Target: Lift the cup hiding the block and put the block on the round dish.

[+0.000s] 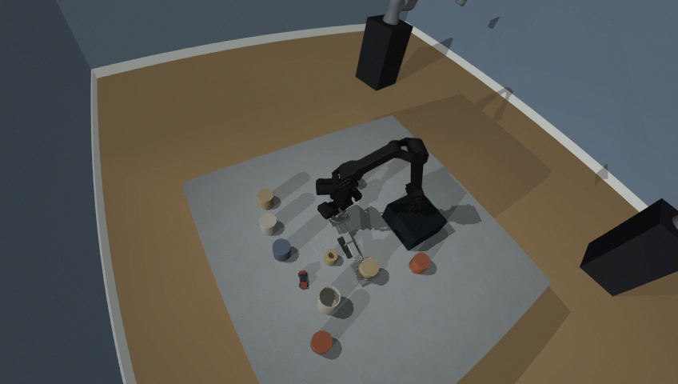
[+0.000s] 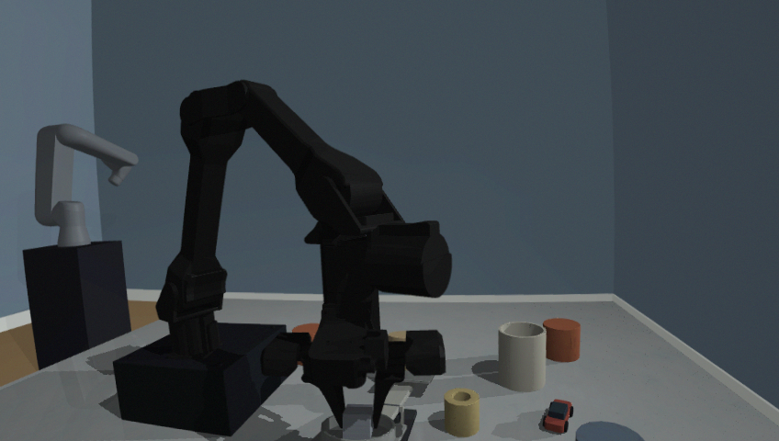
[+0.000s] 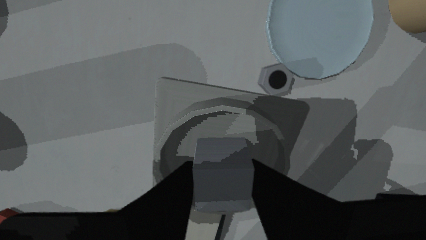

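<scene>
Now: gripper tip 100 mm past the pale blue round dish, 90 mm to the left of it and 80 mm above it. Round my gripper tip: grey block (right at my gripper tip); then balance beam (120 mm to the left, 40 mm below, 30 mm ahead); then small grey balance (120 mm to the left, 60 mm below, 30 mm ahead).
</scene>
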